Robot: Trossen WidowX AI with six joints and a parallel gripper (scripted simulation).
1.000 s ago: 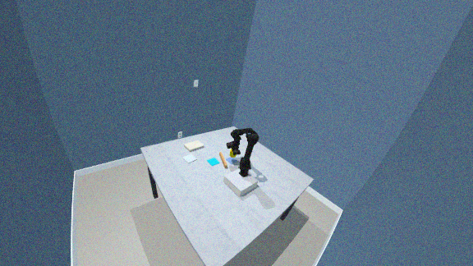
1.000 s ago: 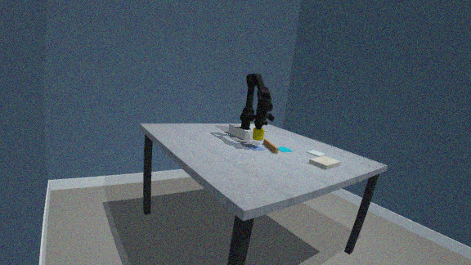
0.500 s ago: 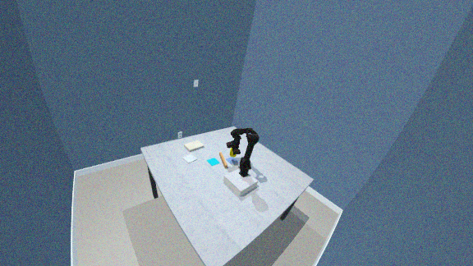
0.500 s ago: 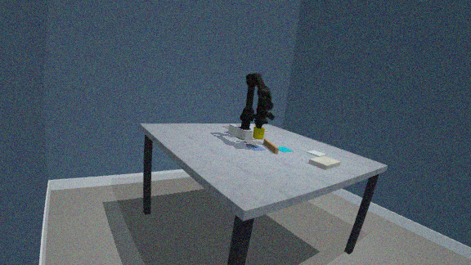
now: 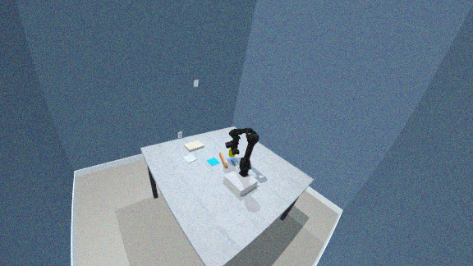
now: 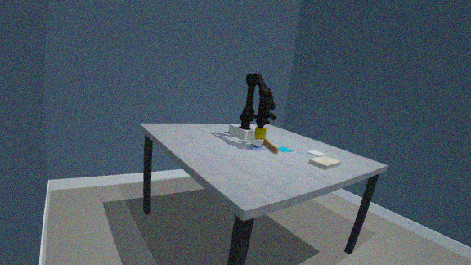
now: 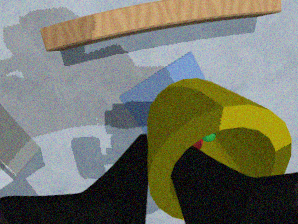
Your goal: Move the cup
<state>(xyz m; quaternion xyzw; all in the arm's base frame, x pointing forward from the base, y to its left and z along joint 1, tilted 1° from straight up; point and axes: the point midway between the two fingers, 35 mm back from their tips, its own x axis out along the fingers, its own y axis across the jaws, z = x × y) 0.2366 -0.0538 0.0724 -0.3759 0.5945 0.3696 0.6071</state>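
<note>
Now: gripper tip 90 mm above the brown wooden block, 70 mm to the right of it and 50 mm short of it. Also, from my gripper tip: white flat square (350 mm to the left, 220 mm ahead, 90 mm below); then blue pad (110 mm below, 30 mm to the right, 20 mm ahead); then yellow cup (20 mm to the right, 20 mm ahead).
</note>
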